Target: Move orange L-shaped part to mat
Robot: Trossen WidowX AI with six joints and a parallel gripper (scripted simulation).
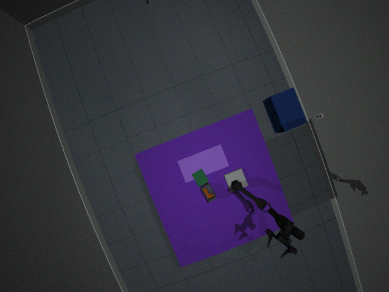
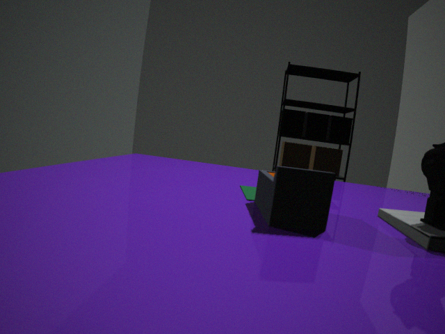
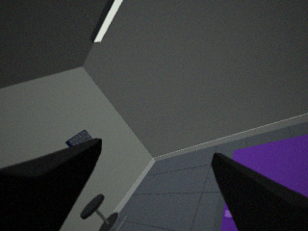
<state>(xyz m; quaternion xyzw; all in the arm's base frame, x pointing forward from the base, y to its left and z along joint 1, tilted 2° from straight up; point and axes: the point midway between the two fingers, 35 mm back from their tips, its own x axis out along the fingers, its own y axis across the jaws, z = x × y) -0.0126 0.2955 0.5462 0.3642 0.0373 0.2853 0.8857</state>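
Now: the orange L-shaped part 53 cm below my gripper tip, 32 cm to the right of it and 25 cm ahead of it. From my gripper tip the other things lie so: green mat: 60 cm below, 49 cm to the right, 27 cm ahead.
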